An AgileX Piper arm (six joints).
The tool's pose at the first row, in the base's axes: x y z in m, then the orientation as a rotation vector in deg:
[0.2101 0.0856 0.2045 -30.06 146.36 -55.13]
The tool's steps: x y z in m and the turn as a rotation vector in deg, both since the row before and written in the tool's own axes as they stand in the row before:
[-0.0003 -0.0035 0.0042 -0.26 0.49 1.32]
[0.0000 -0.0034 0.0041 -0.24 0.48 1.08]
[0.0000 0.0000 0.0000 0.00 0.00 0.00]
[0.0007 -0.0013 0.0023 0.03 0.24 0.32]
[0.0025 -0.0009 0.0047 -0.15 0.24 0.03]
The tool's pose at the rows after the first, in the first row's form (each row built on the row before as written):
[0.2130 0.0810 0.2040 -28.21 146.97 -54.60]
[0.2155 0.0763 0.2034 -26.67 147.54 -54.16]
[0.2155 0.0763 0.2034 -26.67 147.54 -54.16]
[0.2161 0.0738 0.2025 -26.15 147.74 -54.20]
[0.2161 0.0695 0.1992 -26.06 148.04 -54.11]

